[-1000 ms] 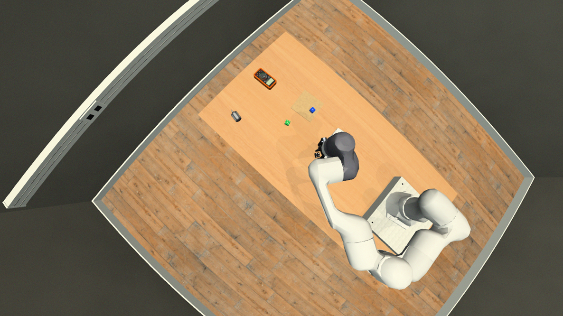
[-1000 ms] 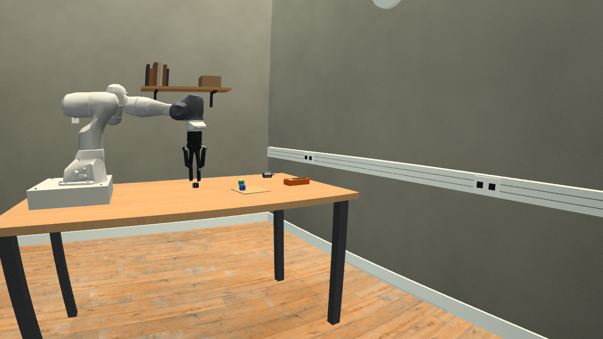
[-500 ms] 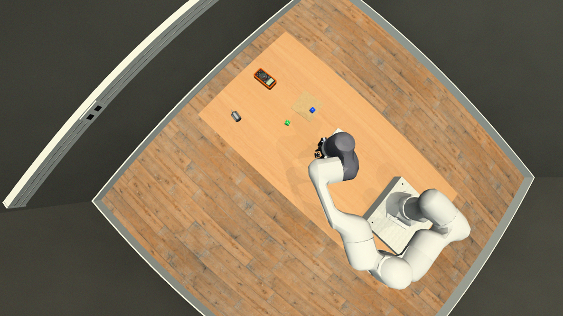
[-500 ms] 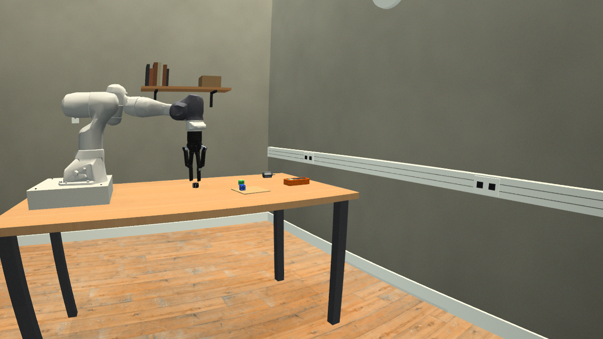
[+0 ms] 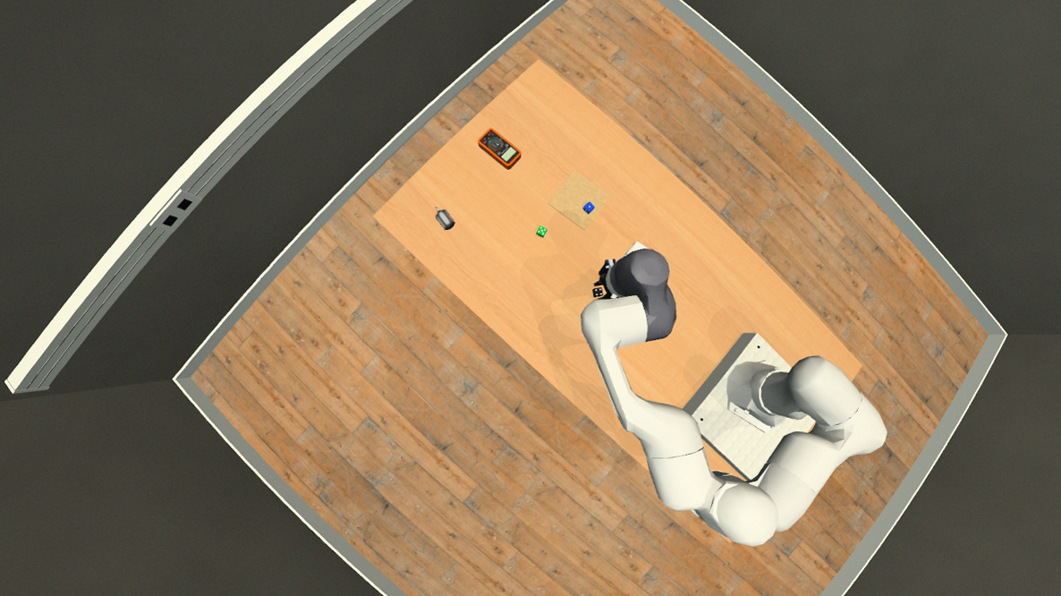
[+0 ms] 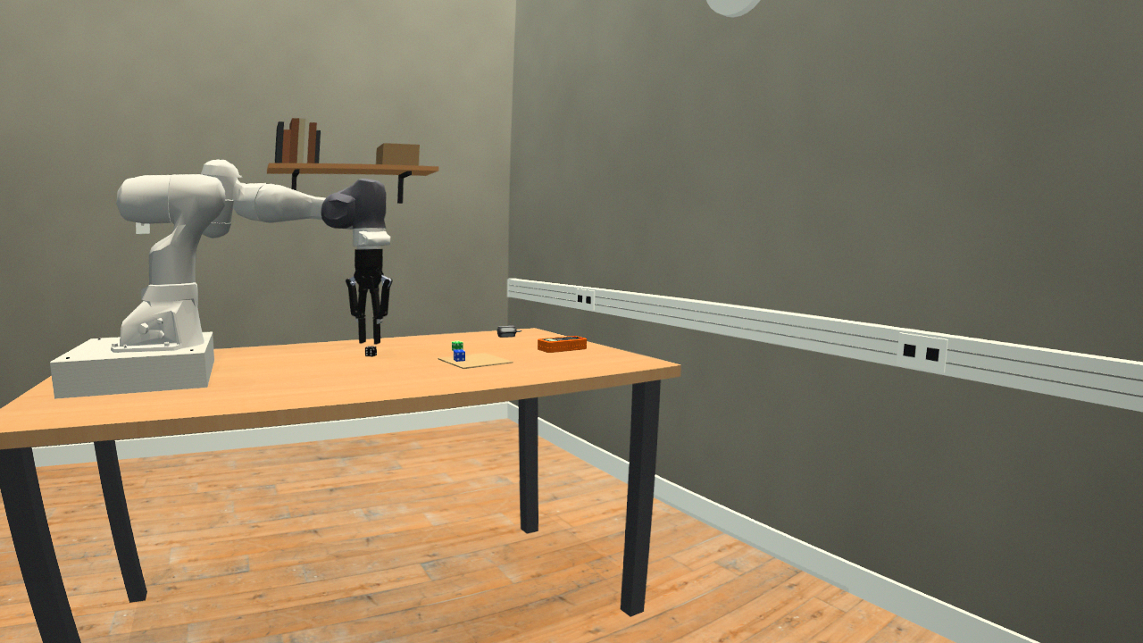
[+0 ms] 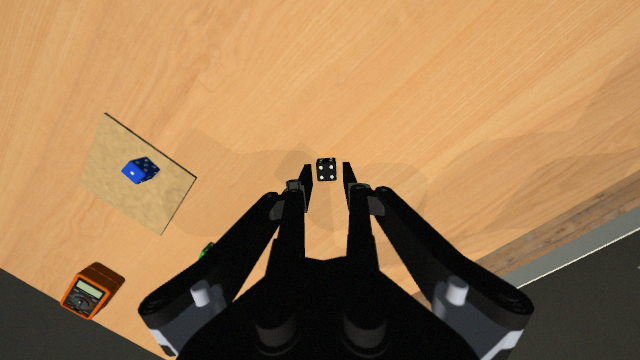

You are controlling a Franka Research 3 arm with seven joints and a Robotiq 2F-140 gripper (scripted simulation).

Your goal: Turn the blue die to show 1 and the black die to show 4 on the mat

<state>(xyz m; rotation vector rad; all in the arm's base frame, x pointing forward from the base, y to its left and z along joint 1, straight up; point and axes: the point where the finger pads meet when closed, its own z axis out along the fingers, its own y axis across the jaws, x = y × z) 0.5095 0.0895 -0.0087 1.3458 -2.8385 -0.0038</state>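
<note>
The black die is 50 mm below my hand. From my hand the other things lie so: tan mat 230 mm ahead, 180 mm to the right, 60 mm below; then blue die 190 mm ahead, 170 mm to the right, 50 mm below; then green die 240 mm ahead, 50 mm below, 20 mm to the right.
</note>
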